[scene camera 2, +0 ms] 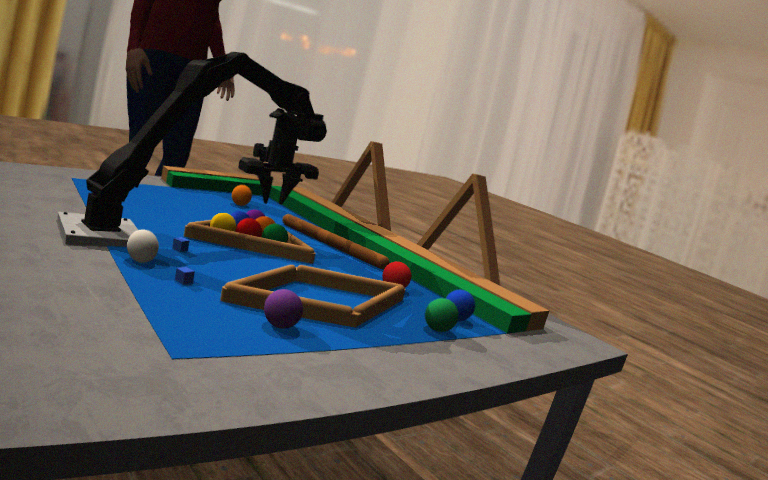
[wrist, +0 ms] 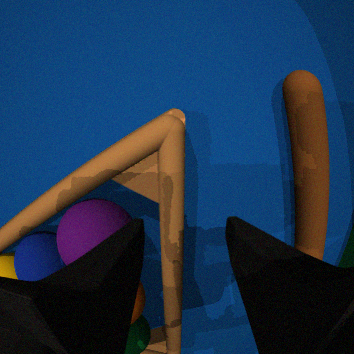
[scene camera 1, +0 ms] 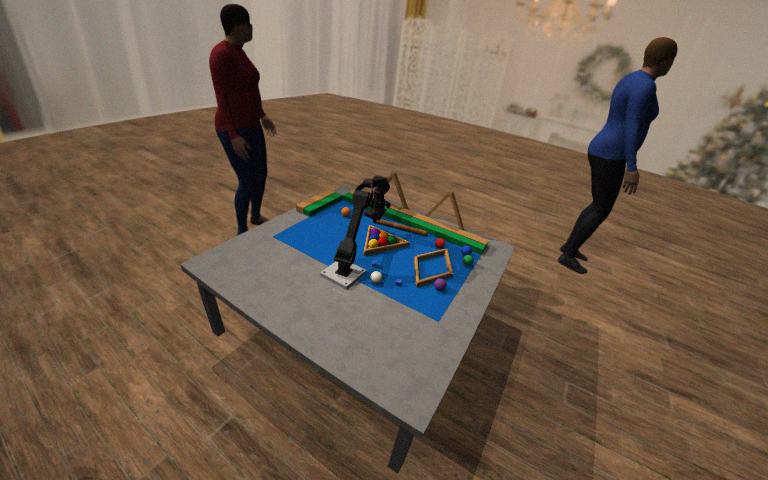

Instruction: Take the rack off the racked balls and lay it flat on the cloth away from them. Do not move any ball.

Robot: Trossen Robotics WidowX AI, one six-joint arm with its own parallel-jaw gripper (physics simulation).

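Frame: origin at the arm's base, x ahead, y left, z up, level; metres.
Seen in the pictures: gripper, fingertip midpoint: [scene camera 2: 272, 203] [wrist: 185, 226] [scene camera 1: 376, 221]; arm's base at its link origin: [scene camera 2: 100, 226] [scene camera 1: 343, 271].
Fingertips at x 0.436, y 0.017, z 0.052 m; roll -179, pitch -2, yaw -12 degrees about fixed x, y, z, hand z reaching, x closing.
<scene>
Pixels of each thing's top centre, then the offset from my fingertips to it. Level surfaces: height alone.
- triangular wooden rack at its top centre: [wrist: 95, 268] [scene camera 2: 256, 223] [scene camera 1: 378, 234] dx -0.070, dy -0.043, dz -0.036 m
- blue cloth at its surface level: dz -0.066 m
- brown rod at its top centre: [wrist: 314, 274] [scene camera 2: 333, 233] [scene camera 1: 399, 224] dx +0.106, dy -0.113, dz -0.037 m
- diamond frame at its top centre: [scene camera 2: 323, 284] [scene camera 1: 433, 263] dx -0.179, dy -0.394, dz -0.036 m
- white ball at its top centre: [scene camera 2: 144, 230] [scene camera 1: 376, 272] dx -0.416, dy -0.176, dz -0.010 m
The triangular wooden rack [scene camera 1: 390, 247] [scene camera 2: 254, 245] [wrist: 172, 225] lies flat on the blue cloth [scene camera 1: 317, 232] [scene camera 2: 198, 333] [wrist: 100, 60] around several balls, among them purple [scene camera 2: 255, 215] [wrist: 90, 230], blue [wrist: 37, 257], yellow [scene camera 1: 373, 243] [scene camera 2: 223, 221], red [scene camera 2: 249, 226] and green [scene camera 2: 275, 232]. My gripper [scene camera 1: 376, 219] [scene camera 2: 274, 202] [wrist: 185, 226] is partly open and empty, pointing down above the cloth. In the wrist view, one rack side runs between the fingertips, nearer the left finger, with its corner ahead. The left finger hides part of the balls.
A brown rod [scene camera 1: 402, 226] [scene camera 2: 334, 240] [wrist: 310, 165] lies beside the rack, near the green cushion [scene camera 1: 430, 226] [scene camera 2: 362, 238]. A diamond frame [scene camera 1: 416, 270] [scene camera 2: 345, 281], white ball [scene camera 1: 376, 276] [scene camera 2: 142, 246], loose coloured balls and two blue cubes are on the cloth.
</scene>
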